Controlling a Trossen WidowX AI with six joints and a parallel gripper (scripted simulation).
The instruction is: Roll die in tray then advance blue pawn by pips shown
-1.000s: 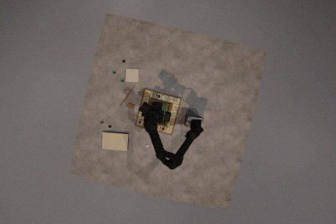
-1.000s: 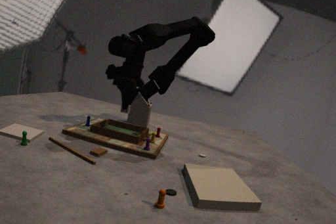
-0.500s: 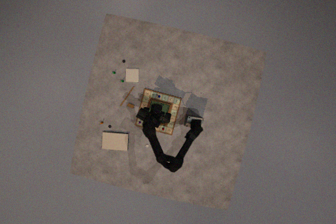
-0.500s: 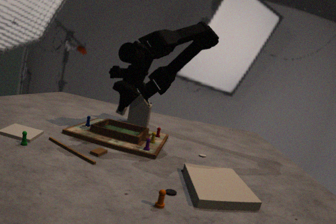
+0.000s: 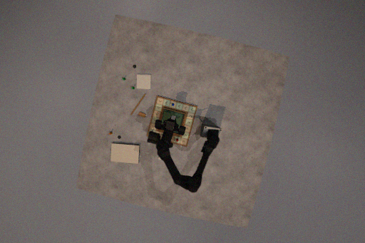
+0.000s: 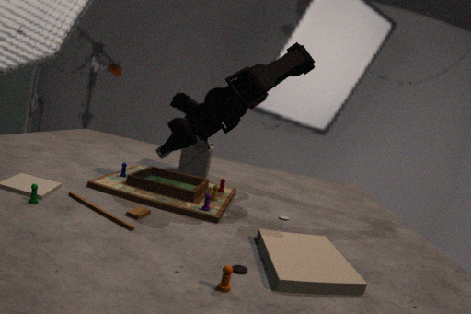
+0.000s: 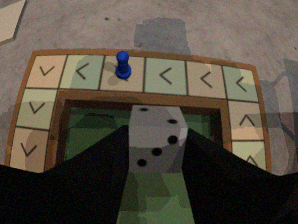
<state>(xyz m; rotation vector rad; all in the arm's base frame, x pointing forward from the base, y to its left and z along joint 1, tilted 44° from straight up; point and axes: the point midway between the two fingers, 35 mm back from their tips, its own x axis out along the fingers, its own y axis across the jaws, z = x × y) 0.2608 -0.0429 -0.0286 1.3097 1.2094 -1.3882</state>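
Right now my gripper tip is 1 cm short of the blue pawn, 9 cm to the left of it and 6 cm above it. The rest, counted from my gripper tip: red pawn (3 cm behind, 15 cm to the left, 6 cm below); grey die (right at my gripper tip); yellow pawn (6 cm ahead, 13 cm to the left, 6 cm below).
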